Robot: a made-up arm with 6 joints. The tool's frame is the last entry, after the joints.
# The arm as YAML. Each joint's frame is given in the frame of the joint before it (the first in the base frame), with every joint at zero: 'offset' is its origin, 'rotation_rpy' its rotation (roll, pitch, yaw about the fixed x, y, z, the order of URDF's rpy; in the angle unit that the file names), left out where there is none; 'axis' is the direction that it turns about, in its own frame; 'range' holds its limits. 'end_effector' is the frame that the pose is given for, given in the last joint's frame.
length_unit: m
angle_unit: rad
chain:
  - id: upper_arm
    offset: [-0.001, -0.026, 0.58]
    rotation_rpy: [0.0, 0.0, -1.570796]
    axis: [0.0, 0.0, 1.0]
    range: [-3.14, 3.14]
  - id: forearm
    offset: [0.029, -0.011, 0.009]
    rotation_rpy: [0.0, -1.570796, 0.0]
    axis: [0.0, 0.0, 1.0]
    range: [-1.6, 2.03]
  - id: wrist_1
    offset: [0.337, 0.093, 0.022]
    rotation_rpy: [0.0, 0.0, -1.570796]
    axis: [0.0, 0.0, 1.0]
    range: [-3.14, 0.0]
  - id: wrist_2
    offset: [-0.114, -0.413, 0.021]
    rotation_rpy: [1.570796, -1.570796, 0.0]
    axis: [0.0, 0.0, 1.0]
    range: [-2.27, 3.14]
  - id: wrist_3
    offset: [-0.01, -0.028, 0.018]
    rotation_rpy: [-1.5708, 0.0, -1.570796]
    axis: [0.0, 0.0, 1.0]
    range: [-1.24, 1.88]
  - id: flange
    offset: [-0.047, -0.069, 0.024]
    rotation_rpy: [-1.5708, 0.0, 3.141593]
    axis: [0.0, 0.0, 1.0]
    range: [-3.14, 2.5]
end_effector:
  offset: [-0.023, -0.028, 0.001]
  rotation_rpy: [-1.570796, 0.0, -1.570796]
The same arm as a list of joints. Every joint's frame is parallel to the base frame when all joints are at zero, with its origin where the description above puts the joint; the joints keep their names.
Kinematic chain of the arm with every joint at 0, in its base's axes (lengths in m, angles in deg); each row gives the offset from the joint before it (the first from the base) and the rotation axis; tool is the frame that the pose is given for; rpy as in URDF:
upper_arm: xyz -0.001 -0.026 0.58 axis +z
forearm: xyz -0.011 -0.029 0.009 axis +y
wrist_1: xyz 0.093 0.022 0.337 axis +y
wrist_2: xyz 0.114 0.021 -0.413 axis -z
wrist_3: xyz -0.028 -0.01 -0.018 axis +y
flange: xyz 0.047 0.024 -0.069 axis -z
tool: xyz -0.023 0.028 -0.001 rpy 90 0 90
Joint limits (deg, base to tool): -179.91..179.91 -91.67..116.31 -179.91..0 -130.06..179.91 -71.05..107.72 -179.91..143.24

